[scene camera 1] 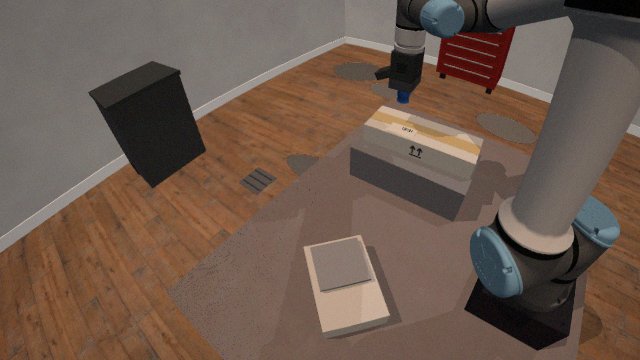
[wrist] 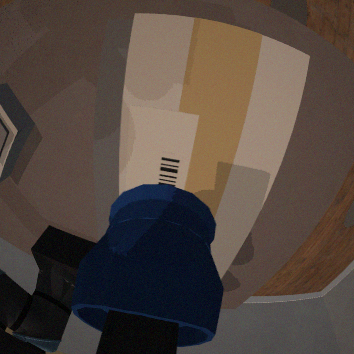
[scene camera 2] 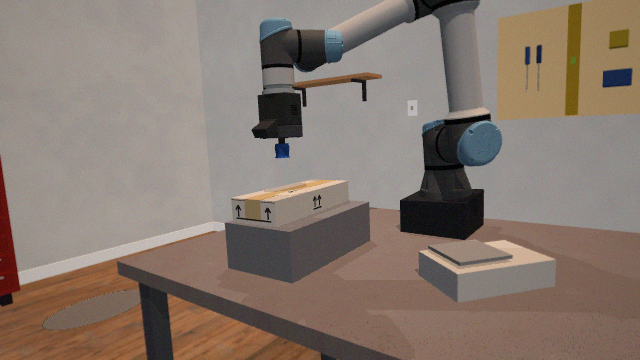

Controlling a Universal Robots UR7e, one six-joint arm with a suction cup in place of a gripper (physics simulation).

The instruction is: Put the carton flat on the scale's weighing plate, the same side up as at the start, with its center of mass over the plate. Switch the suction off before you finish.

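Seen in the pictures: hand, tool point: [scene camera 1: 402, 100] [wrist: 160, 231] [scene camera 2: 282, 157]; arm's base, link origin: [wrist: 62, 279] [scene camera 2: 445, 194].
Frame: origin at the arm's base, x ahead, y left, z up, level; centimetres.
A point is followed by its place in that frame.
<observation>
The carton [scene camera 1: 419, 142] @[z 6.5, x 38.2, y -22.7 cm] [scene camera 2: 310, 202] @[z 3.7, x 41.7, y -22.3 cm] [wrist: 155, 135] @[z 6.5, x 46.5, y -25.2 cm] is a long white box with tan tape and a label on top and arrows pointing up on its sides. It lies flat on a grey block [scene camera 1: 407, 177] @[z -1.8, x 38.1, y -16.6 cm] [scene camera 2: 325, 245] @[z -5.9, x 44.3, y -16.8 cm]. My gripper [scene camera 1: 403, 97] [scene camera 2: 282, 151] [wrist: 162, 205], a blue suction cup, is open and holds nothing. It hangs above the carton with a gap between them. The scale [scene camera 1: 352, 310] @[z -5.3, x 32.9, y 22.9 cm] [scene camera 2: 530, 265] @[z -5.7, x 39.8, y 26.2 cm] stands apart on the table, and its grey weighing plate [scene camera 1: 341, 264] @[z -3.8, x 40.4, y 15.3 cm] [scene camera 2: 470, 252] @[z -3.8, x 42.4, y 15.8 cm] bears nothing. Part of the scale shows at the left edge of the wrist view.
The table [scene camera 1: 240, 295] @[z -10.8, x 58.1, y 33.1 cm] [scene camera 2: 280, 305] @[z -10.8, x 66.8, y -13.2 cm] carries the block, the scale and the arm's black base [scene camera 1: 520, 320] @[z -2.8, x -0.1, y 9.0 cm] [scene camera 2: 440, 215] @[z -4.4, x 10.0, y 1.2 cm]. The scale stands in front of the block in scene camera 1. A dark cabinet [scene camera 1: 150, 125] and a red drawer cabinet [scene camera 1: 472, 57] stand beyond the table.
</observation>
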